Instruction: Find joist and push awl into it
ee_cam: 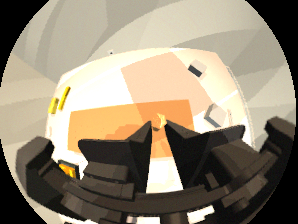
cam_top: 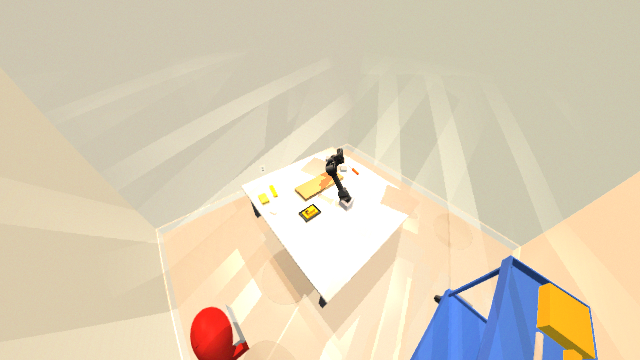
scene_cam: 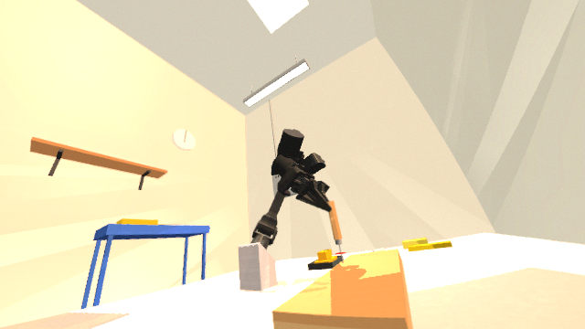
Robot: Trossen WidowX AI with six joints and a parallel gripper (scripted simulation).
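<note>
Now: the awl 50 mm below my gripper tip. From my gripper tip the other things lie so: dark tray (450 mm to the left, 210 mm behind, 170 mm below); orange stud finder (460 mm to the left, 210 mm behind, 130 mm below).
</note>
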